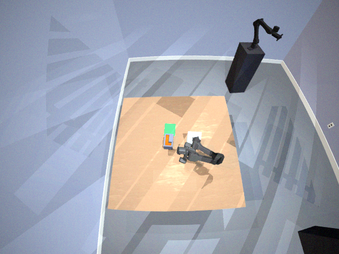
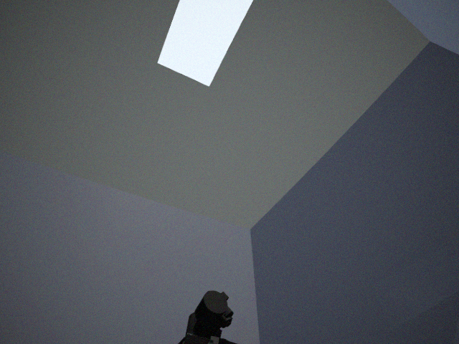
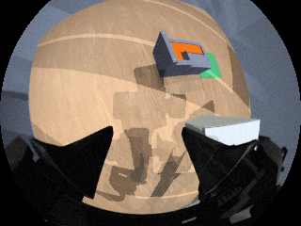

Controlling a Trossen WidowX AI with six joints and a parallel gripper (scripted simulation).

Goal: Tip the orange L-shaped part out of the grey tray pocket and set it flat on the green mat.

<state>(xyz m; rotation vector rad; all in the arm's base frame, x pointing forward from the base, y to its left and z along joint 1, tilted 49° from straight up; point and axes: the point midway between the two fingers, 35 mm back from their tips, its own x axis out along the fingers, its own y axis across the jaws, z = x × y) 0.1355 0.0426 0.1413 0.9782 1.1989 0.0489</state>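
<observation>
Right now the orange L-shaped part is 12 cm ahead of my gripper tip, 17 cm to the right of it and 8 cm below it. From my gripper tip the other things lie so: green mat 9 cm ahead, 33 cm to the right, 15 cm below.
</observation>
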